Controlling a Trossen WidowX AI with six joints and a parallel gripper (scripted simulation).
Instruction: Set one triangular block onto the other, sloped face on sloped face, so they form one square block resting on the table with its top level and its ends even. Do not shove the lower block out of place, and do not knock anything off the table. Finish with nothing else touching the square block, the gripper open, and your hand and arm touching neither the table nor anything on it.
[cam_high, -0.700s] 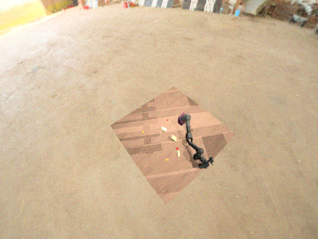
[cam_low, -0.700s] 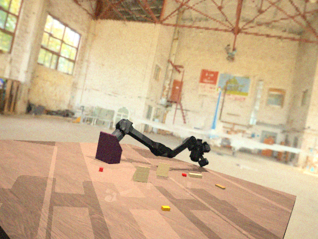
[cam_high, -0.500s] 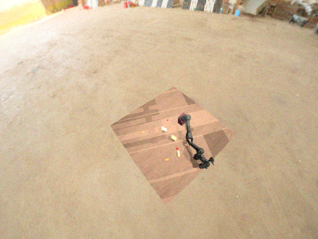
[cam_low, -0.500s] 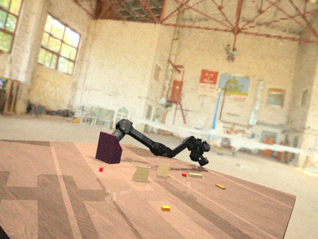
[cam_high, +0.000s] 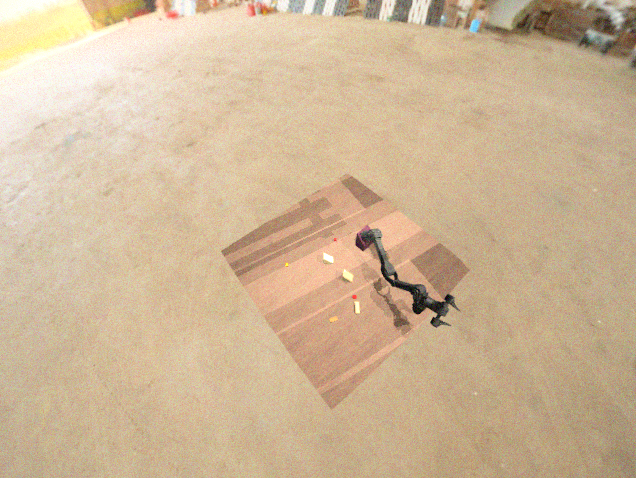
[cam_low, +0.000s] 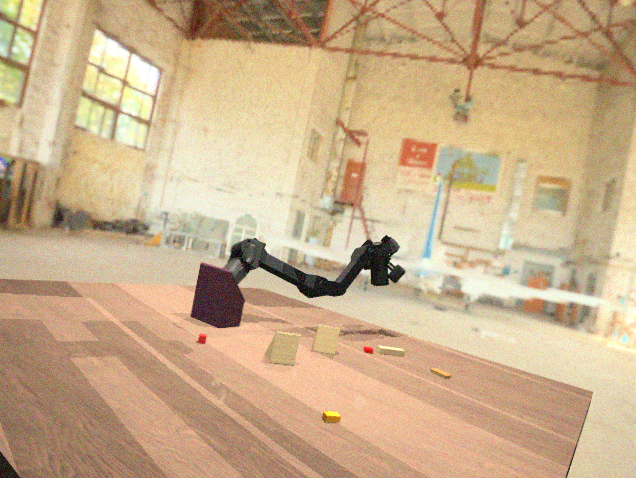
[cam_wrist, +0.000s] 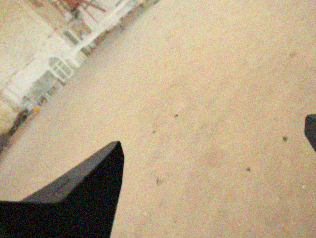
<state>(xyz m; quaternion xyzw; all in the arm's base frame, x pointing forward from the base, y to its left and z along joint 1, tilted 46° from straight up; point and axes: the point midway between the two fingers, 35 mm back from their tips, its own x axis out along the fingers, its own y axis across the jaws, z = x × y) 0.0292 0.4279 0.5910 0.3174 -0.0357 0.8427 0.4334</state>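
Now: the triangular block 62 cm to the right of my gripper tip, 26 cm ahead of it and 20 cm below it. Round my gripper tip: red cube: 90 cm to the right, 21 cm below, 14 cm ahead; then tan slab: 41 cm to the right, 33 cm ahead, 21 cm below; then orange piece: 93 cm to the right, 54 cm ahead, 21 cm below.
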